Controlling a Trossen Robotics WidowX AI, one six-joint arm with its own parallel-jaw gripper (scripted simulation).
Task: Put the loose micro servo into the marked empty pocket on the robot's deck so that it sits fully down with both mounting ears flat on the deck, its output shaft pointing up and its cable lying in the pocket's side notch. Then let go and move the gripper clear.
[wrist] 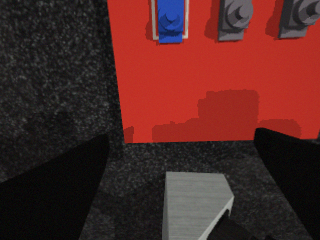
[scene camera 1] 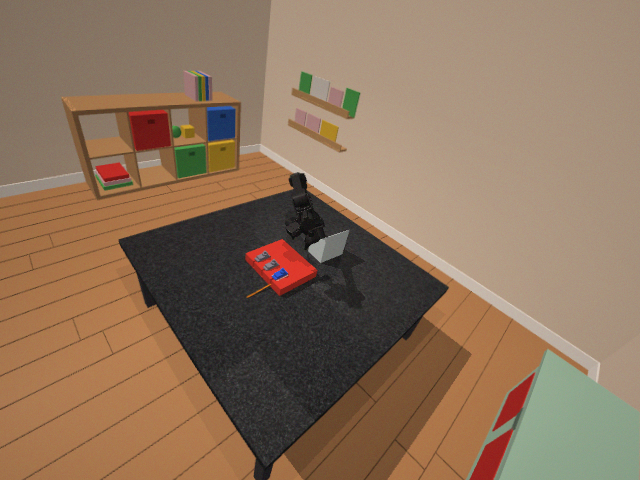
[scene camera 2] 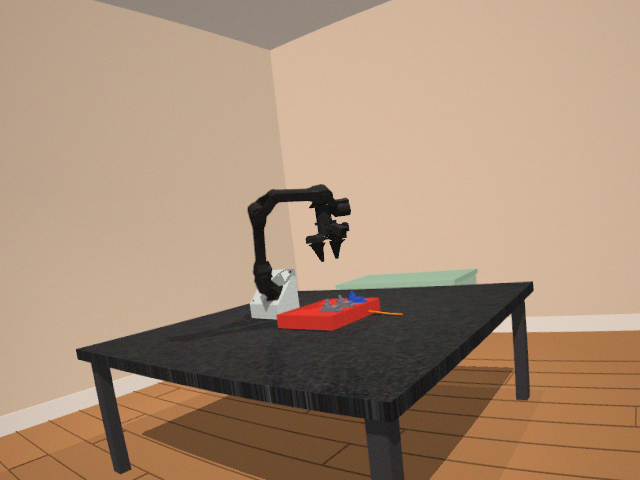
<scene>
same spot on red deck: [scene camera 1: 299, 270] = [wrist: 153, 92]
</scene>
